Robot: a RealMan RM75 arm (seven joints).
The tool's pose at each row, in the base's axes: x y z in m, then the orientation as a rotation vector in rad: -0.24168 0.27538 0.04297 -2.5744 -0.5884 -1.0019; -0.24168 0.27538 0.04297 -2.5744 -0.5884 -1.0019; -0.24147 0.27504 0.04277 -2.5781 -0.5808 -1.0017; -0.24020 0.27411 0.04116 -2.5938 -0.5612 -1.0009; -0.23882 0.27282 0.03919 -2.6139 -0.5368 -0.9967; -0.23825 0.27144 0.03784 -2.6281 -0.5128 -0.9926; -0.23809 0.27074 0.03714 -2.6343 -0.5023 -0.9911; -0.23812 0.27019 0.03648 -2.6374 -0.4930 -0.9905; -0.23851 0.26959 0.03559 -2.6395 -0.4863 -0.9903; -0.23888 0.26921 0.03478 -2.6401 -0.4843 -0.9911; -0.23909 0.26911 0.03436 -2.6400 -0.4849 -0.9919
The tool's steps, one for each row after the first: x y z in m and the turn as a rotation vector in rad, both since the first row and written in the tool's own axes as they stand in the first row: 0.00000 0.00000 0.00000 0.0000 0.0000 0.0000; -0.00009 0.00042 0.00011 -0.0036 -0.0005 0.0048; -0.00060 0.00206 0.00157 -0.0182 -0.0046 0.0162; -0.00138 0.00412 0.00318 -0.0357 -0.0117 0.0309; -0.00229 0.00578 0.00387 -0.0483 -0.0164 0.0460; -0.00285 0.00656 0.00415 -0.0540 -0.0183 0.0525; -0.00348 0.00711 0.00436 -0.0573 -0.0186 0.0584; -0.00451 0.00757 0.00451 -0.0597 -0.0186 0.0627; -0.00542 0.00783 0.00471 -0.0608 -0.0181 0.0638; -0.00588 0.00788 0.00485 -0.0610 -0.0177 0.0632
